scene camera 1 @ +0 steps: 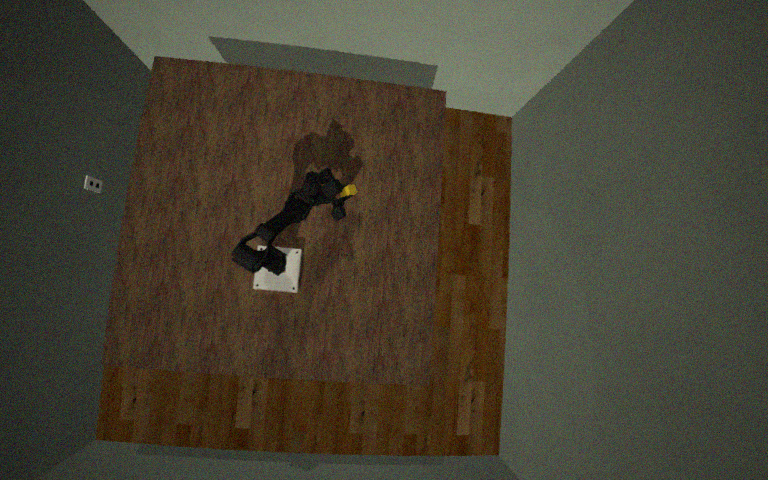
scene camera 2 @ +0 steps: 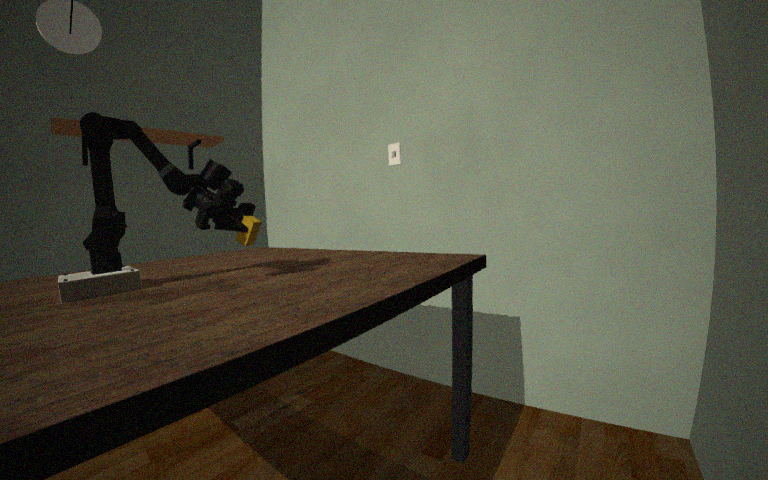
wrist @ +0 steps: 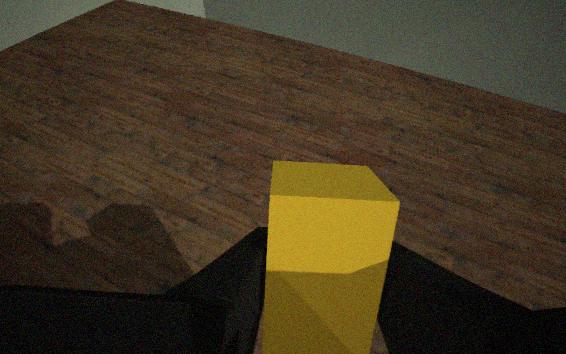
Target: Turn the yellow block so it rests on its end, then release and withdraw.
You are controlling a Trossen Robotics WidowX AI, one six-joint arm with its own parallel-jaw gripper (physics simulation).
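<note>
The yellow block (scene camera 1: 350,190) (scene camera 2: 249,230) (wrist: 330,235) is held in the air above the table (scene camera 1: 226,328) (scene camera 2: 186,333) (wrist: 200,100). In the second scene view it is tilted, its long side steep but not quite upright, with a gap between its lower end and the table top. My gripper (scene camera 2: 244,225) (wrist: 315,241) is shut on the block, a black finger on each side of it in the wrist view. The gripper points forward and slopes down. The block's near end runs out of the bottom of the wrist view.
The arm's white base plate (scene camera 1: 291,277) (scene camera 2: 99,285) is fixed on the table. The arm's shadow (scene camera 1: 325,150) (scene camera 2: 294,264) falls on the table top beyond the gripper. The table's right edge (scene camera 1: 440,226) borders a strip of wooden floor, with walls around.
</note>
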